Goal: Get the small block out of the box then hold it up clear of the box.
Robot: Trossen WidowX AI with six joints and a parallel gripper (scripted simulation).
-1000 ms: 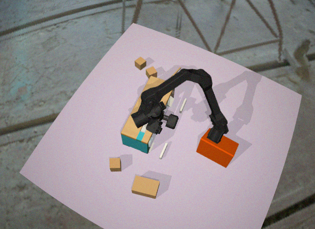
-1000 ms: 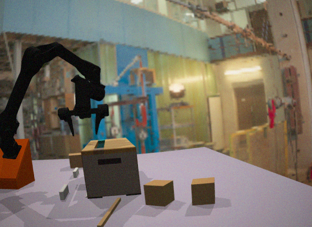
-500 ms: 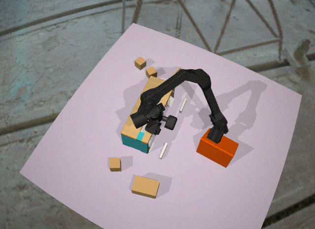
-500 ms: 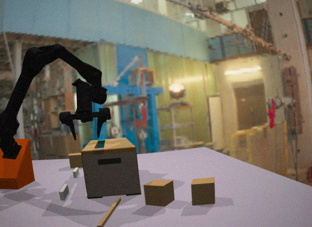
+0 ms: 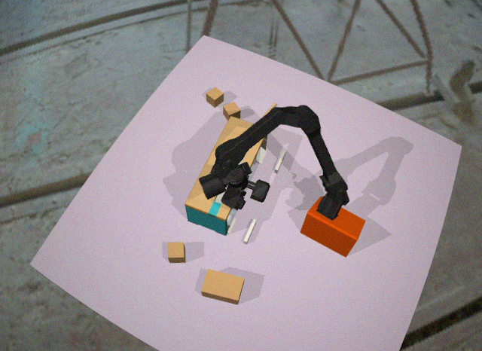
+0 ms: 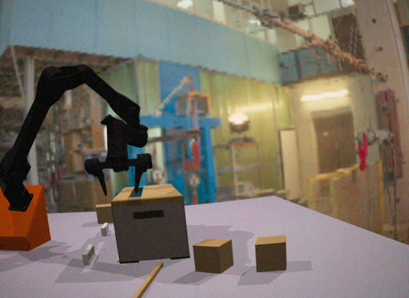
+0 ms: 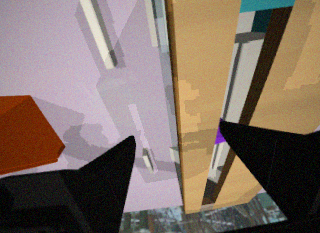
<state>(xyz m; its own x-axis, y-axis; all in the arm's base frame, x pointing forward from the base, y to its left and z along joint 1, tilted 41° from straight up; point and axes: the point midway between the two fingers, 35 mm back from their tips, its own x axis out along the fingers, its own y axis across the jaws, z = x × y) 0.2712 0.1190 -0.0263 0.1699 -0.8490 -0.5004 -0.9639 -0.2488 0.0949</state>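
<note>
The purple block lies 60 mm ahead of my gripper tip, 30 mm to the right of it and 30 mm below it. Round my gripper tip: long box 60 mm below, 50 mm to the right, 50 mm ahead; flat tan block 290 mm to the left, 150 mm behind, 90 mm below; tan cube 290 mm to the left, 90 mm below, 50 mm ahead.
</note>
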